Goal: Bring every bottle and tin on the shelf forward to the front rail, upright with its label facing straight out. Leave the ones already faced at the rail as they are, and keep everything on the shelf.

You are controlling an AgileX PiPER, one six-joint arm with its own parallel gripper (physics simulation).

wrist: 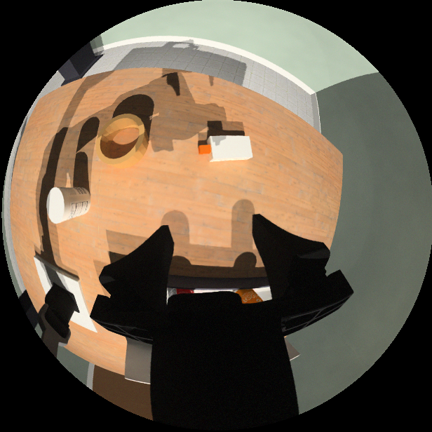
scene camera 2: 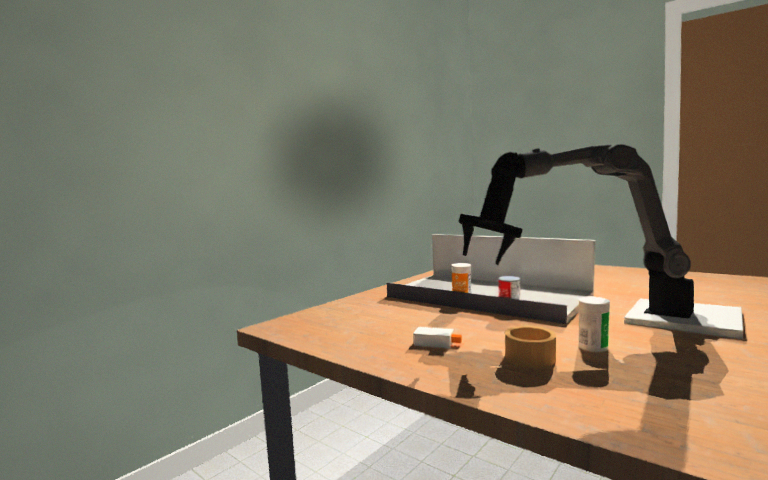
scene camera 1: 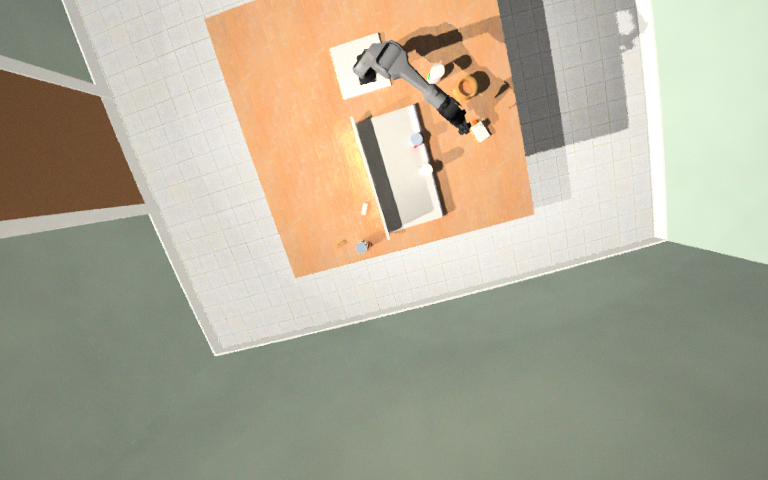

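Note:
The shelf [scene camera 1: 404, 169] [scene camera 2: 481, 303] has a low dark front rail and a tall back panel. A white-capped bottle with an orange label [scene camera 1: 425, 169] [scene camera 2: 461, 278] [wrist: 249, 296] stands upright close behind the rail. A red and white tin [scene camera 1: 416, 138] [scene camera 2: 508, 287] [wrist: 184, 291] stands upright near the rail; its red part faces left of straight out in scene camera 2. Whether either touches the rail I cannot tell. My gripper [scene camera 1: 465, 129] [scene camera 2: 481, 259] [wrist: 210, 229] is open and empty, in the air in front of the shelf, above the table.
In front of the shelf are a white box with an orange end [scene camera 1: 480, 131] [scene camera 2: 433, 337] [wrist: 231, 148], a wooden ring-shaped cup [scene camera 2: 529, 352] and a white bottle with a green label [scene camera 1: 435, 73] [scene camera 2: 593, 324] [wrist: 69, 204]. Behind it are a blue-topped tin [scene camera 1: 361, 247] and a small white piece [scene camera 1: 364, 208].

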